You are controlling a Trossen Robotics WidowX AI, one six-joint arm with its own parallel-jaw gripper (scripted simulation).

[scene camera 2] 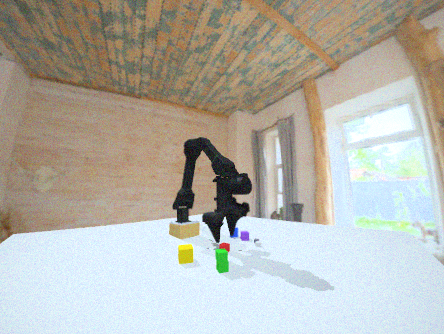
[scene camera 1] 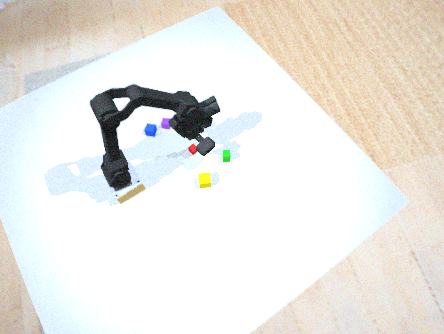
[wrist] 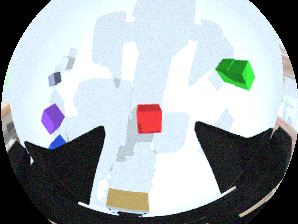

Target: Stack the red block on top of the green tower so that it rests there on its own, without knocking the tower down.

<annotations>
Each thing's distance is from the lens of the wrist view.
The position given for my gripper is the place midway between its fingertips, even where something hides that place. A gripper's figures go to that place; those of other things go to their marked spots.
my gripper (wrist: pixel 150 128): 10 cm
red block (wrist: pixel 149 116): 11 cm
</annotations>
